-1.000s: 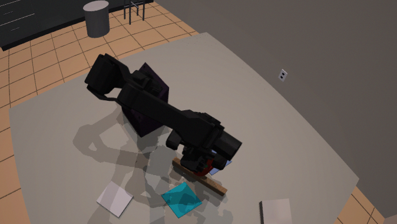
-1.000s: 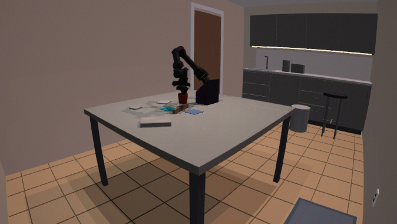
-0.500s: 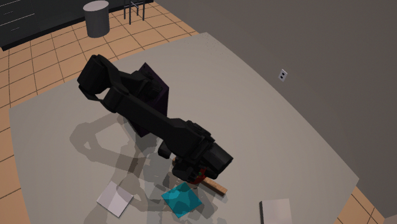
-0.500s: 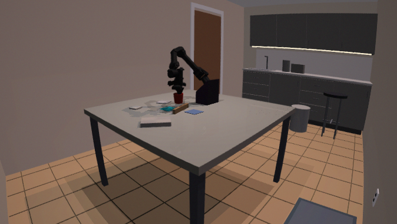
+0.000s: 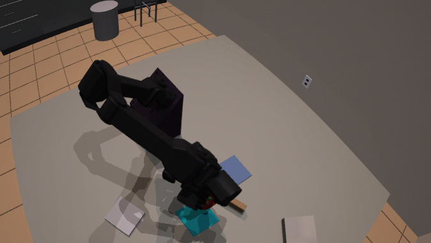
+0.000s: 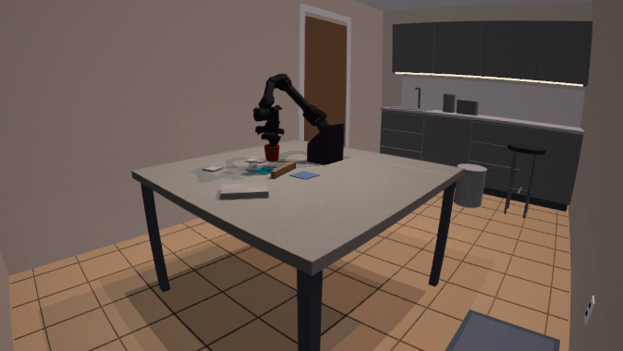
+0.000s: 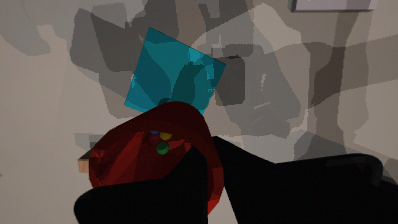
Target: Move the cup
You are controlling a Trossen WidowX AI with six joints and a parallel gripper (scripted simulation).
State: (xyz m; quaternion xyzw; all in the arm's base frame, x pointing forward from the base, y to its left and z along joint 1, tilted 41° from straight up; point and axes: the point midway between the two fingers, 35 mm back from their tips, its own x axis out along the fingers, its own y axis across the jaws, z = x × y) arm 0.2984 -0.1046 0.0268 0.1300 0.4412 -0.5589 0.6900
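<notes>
Now: the teal pad 100 mm below my gripper tip, 40 mm ahead of it and 20 mm to the right of it. The rest, counted from my gripper tip: pale grey square 220 mm to the right, 90 mm below, 90 mm behind; then red cup 30 mm ahead, 10 mm to the left; then wooden bar 90 mm below, 80 mm to the left, 10 mm ahead.
</notes>
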